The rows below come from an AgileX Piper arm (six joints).
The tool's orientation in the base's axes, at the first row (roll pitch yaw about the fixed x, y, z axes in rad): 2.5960, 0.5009, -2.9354
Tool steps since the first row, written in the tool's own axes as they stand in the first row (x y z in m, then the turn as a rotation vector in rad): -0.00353, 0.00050, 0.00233, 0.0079, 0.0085, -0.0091; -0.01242, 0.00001, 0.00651, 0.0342, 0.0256, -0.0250; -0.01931, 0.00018, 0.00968, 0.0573, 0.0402, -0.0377; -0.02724, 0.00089, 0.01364, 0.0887, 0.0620, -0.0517; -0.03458, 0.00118, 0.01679, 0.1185, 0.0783, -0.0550
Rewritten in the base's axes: 0.00351, 0.00241, 0.00018, -0.0130, -0.0001, 0.0069; 0.01258, 0.00609, 0.00109, -0.0475, -0.0008, 0.0140; 0.01936, 0.00934, 0.00210, -0.0772, -0.0010, 0.0190; 0.02705, 0.01367, 0.00326, -0.1174, 0.0022, 0.0244; 0.03416, 0.01708, 0.00455, -0.1508, 0.0077, 0.0200
